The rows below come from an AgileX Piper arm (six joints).
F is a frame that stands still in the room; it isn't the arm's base.
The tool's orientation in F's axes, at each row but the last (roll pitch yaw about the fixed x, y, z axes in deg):
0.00 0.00 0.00
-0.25 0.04 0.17
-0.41 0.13 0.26
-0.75 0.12 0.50
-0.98 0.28 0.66
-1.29 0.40 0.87
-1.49 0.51 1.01
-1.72 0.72 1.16
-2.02 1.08 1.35
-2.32 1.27 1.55
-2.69 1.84 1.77
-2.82 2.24 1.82
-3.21 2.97 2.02
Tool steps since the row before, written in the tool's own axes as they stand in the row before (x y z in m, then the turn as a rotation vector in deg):
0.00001 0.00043 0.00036 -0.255 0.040 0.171
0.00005 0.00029 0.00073 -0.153 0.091 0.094
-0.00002 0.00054 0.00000 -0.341 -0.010 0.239
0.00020 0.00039 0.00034 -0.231 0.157 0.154
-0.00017 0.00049 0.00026 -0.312 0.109 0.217
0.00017 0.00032 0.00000 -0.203 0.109 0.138
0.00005 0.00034 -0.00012 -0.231 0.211 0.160
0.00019 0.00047 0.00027 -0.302 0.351 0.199
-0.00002 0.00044 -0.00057 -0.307 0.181 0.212
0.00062 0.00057 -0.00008 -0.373 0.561 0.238
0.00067 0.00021 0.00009 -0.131 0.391 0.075
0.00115 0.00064 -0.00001 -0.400 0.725 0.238
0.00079 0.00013 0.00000 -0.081 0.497 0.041
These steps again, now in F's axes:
0.00001 0.00043 0.00036 -0.255 0.040 0.171
0.00005 0.00029 0.00073 -0.153 0.091 0.094
-0.00002 0.00054 0.00000 -0.340 -0.010 0.240
0.00020 0.00040 0.00033 -0.232 0.157 0.152
-0.00017 0.00049 0.00025 -0.312 0.109 0.217
0.00017 0.00032 -0.00001 -0.204 0.109 0.137
0.00004 0.00034 -0.00013 -0.233 0.211 0.157
0.00018 0.00048 0.00025 -0.307 0.351 0.192
-0.00004 0.00042 -0.00058 -0.307 0.181 0.211
0.00060 0.00058 -0.00012 -0.383 0.560 0.223
0.00067 0.00023 0.00006 -0.141 0.390 0.061
0.00113 0.00067 -0.00009 -0.415 0.723 0.218
0.00078 0.00016 -0.00005 -0.098 0.495 0.017

